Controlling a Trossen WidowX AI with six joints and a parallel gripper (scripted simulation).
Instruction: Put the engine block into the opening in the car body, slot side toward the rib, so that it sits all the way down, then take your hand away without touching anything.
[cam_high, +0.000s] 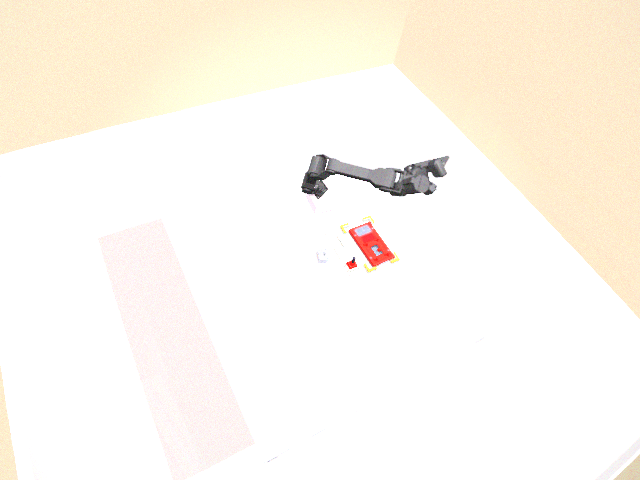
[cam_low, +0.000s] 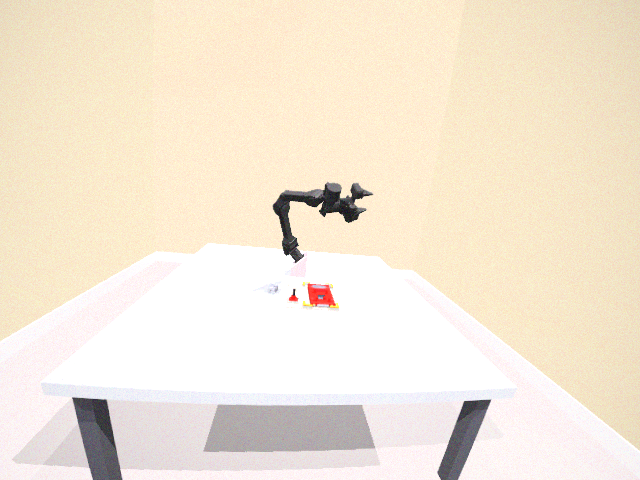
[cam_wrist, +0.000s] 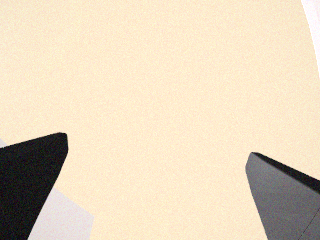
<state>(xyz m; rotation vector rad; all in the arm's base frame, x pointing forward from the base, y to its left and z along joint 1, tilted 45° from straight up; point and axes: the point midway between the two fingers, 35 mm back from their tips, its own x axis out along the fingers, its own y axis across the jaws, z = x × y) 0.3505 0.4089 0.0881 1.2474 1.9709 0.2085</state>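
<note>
Right now my gripper tip is 45 cm above the engine block, 38 cm to the left of it and 3 cm past it.
</note>
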